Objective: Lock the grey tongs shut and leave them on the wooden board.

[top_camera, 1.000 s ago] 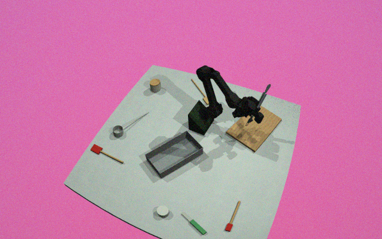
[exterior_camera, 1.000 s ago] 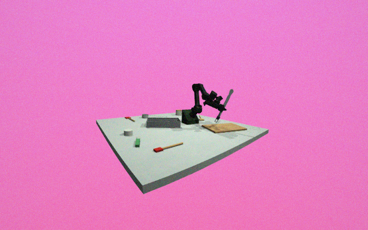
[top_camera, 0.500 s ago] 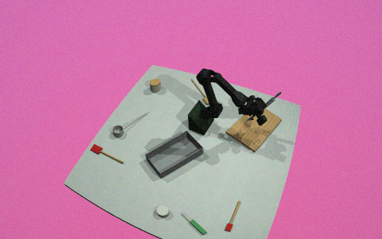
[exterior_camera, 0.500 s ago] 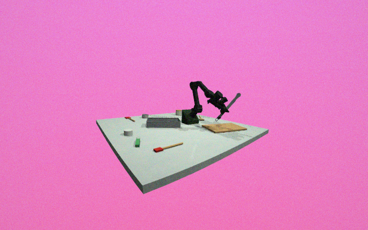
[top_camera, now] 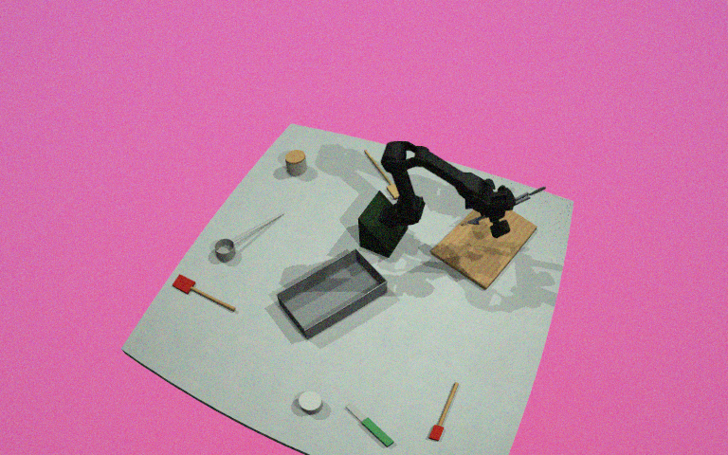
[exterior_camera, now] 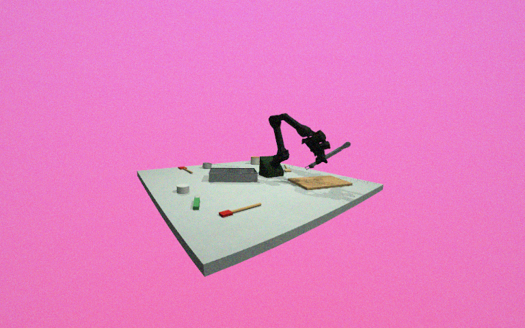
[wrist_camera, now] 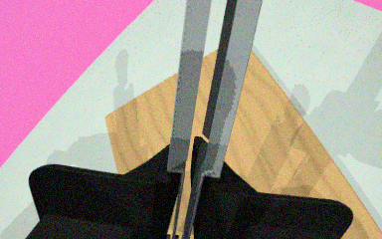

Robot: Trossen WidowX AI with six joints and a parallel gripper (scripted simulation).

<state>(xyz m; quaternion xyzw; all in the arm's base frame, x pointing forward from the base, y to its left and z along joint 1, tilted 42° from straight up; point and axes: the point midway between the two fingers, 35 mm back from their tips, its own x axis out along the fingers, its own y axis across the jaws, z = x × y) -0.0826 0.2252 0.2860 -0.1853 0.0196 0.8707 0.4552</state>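
Right now the wooden board is 13 cm below my gripper tip, 3 cm to the right of it and 2 cm ahead of it. The rest, counted from my gripper tip: green-handled tool (79 cm ahead, 20 cm to the right, 13 cm below); then white puck (79 cm ahead, 37 cm to the right, 12 cm below); then roasting tin (45 cm to the right, 41 cm ahead, 11 cm below).
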